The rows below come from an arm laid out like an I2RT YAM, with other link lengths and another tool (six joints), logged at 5 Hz.
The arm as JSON. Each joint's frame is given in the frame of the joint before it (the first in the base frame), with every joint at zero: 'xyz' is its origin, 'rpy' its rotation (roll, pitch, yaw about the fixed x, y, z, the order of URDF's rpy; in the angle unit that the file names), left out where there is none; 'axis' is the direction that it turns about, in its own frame. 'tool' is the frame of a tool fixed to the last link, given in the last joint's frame.
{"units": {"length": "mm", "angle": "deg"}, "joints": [
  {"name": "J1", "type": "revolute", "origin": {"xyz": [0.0, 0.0, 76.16], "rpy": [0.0, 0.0, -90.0]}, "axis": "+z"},
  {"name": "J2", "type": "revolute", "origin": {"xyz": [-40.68, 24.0, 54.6], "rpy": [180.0, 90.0, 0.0]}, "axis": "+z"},
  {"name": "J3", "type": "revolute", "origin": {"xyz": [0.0, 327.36, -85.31], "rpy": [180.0, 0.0, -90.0]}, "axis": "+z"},
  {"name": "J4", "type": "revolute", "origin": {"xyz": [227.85, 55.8, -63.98], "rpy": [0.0, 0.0, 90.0]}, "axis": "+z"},
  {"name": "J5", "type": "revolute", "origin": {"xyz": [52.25, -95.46, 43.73], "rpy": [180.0, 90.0, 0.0]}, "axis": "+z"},
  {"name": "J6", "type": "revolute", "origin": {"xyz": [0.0, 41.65, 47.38], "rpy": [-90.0, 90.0, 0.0]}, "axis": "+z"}
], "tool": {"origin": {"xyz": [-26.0, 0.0, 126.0], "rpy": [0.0, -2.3, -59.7]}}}
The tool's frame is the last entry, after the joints.
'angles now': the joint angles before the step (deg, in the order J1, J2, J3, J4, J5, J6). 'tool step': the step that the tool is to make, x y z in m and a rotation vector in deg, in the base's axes. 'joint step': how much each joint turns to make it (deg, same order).
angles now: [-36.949 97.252 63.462 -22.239 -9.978 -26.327]
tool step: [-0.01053 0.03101 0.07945 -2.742 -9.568 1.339]
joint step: [1.464 -13.179 0.000 -3.388 -2.601 2.295]
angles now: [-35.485 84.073 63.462 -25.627 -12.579 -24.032]
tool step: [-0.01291 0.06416 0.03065 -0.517 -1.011 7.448]
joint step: [7.387 -8.917 -0.001 -7.781 -0.109 0.022]
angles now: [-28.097 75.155 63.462 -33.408 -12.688 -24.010]
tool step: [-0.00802 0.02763 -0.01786 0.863 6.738 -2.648]
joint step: [7.365 -0.020 -0.022 -5.595 8.196 6.141]
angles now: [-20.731 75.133 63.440 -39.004 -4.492 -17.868]
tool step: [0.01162 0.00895 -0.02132 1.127 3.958 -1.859]
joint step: [3.584 3.978 -0.001 0.066 3.475 4.196]
